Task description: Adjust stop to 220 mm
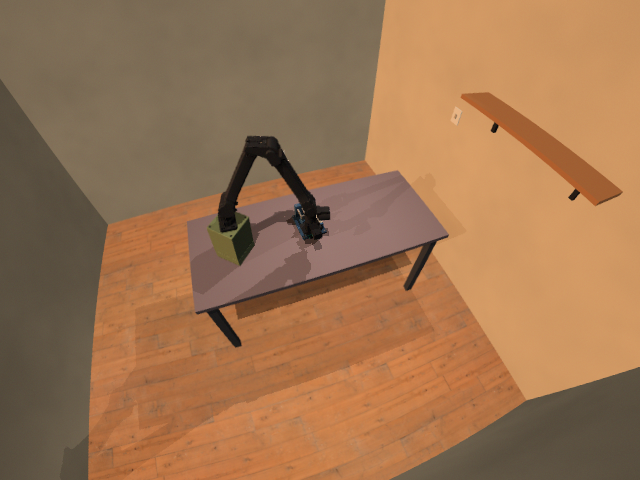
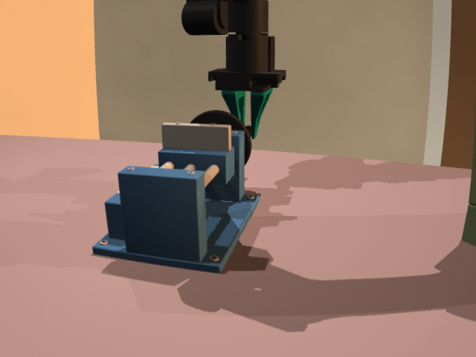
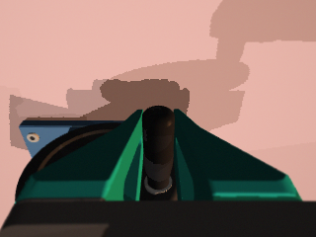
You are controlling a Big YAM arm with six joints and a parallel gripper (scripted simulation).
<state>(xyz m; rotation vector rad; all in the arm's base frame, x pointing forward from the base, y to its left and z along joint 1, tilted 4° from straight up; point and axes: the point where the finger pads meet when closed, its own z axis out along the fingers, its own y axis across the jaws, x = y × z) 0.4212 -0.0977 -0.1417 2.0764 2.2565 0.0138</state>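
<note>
My hand is 4 cm short of the grey stop plate, 14 cm to the right of it and 1 cm below it. The rest, counted from my hand: black crank handle (1 cm to the left).
</note>
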